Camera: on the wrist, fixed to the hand. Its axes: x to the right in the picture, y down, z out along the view.
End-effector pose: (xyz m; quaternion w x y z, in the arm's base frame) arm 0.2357 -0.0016 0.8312 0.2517 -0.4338 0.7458 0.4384
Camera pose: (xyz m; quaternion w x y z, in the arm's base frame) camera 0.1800 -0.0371 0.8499 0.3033 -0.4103 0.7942 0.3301
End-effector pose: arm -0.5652 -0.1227 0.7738 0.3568 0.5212 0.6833 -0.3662
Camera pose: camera -0.5285 -0.0660 0.7617 0.2746 0.5593 0.6393 -0.4507
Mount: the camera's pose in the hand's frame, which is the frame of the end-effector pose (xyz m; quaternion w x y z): 0.0287 0.0480 -0.0398 0.9914 0.1303 0.0104 -0.0113
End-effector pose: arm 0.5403 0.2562 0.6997 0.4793 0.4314 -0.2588 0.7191
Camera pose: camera 0.4768 0.2813 0.7070 0.4298 0.4856 -0.1530 0.7457
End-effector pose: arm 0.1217 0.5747 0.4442 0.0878 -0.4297 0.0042 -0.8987
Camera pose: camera 0.0807 0.5201 0.4373 0.1328 -0.4052 -0.1169 -0.8969
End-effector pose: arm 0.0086 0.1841 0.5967 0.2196 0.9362 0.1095 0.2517
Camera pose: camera 0.0168 0.1651 0.6621 0.0974 0.9528 0.1542 0.2425
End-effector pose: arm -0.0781 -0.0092 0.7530 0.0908 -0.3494 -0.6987 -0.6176
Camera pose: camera -0.0826 -0.0356 0.8162 0.1358 -0.3202 -0.7762 -0.5259
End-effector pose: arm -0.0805 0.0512 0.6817 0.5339 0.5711 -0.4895 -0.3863
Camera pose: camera -0.0428 0.0349 0.7367 0.4556 0.6453 -0.5236 -0.3193
